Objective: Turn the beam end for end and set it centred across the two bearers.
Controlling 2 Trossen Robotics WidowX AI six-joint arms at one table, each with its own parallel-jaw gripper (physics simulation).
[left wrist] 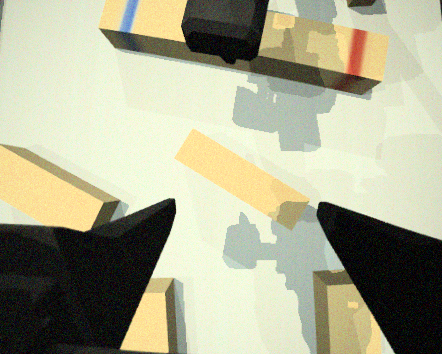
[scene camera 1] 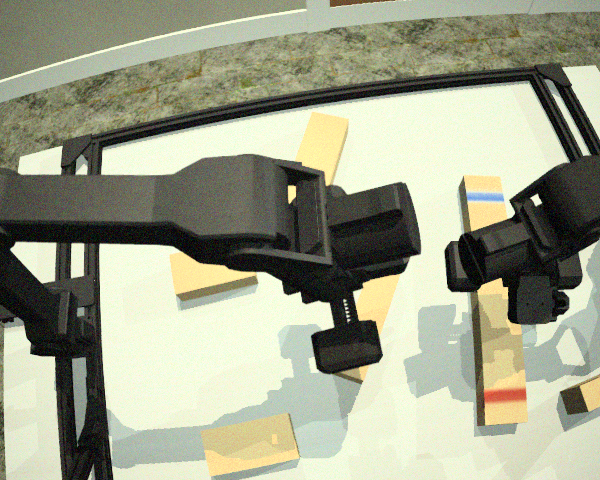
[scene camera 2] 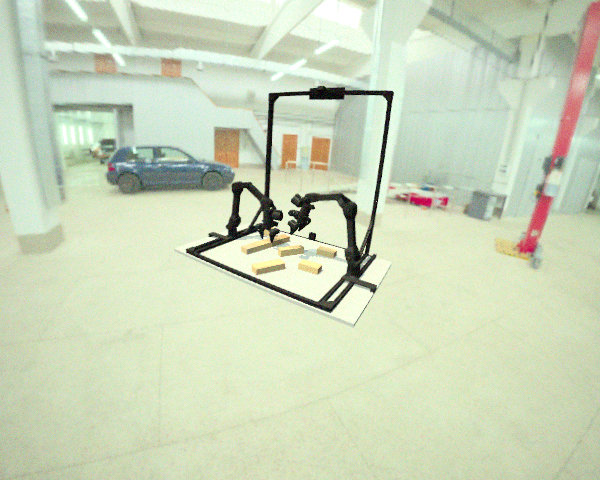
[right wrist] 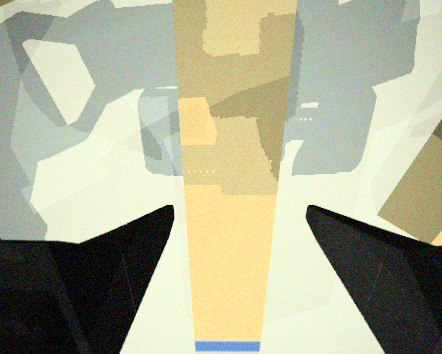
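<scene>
The long beam lies flat, its blue band at the far end and red band at the near end in scene camera 1. My right gripper is open above it, one finger on each side in the right wrist view. My left gripper is open and empty above a narrow block. Two short blocks lie at the left in scene camera 1. Which blocks are the bearers I cannot tell.
A slanted block lies at the upper middle of scene camera 1, partly under the left arm. Another block lies at the lower right, beyond the beam's red end. A black frame borders the table.
</scene>
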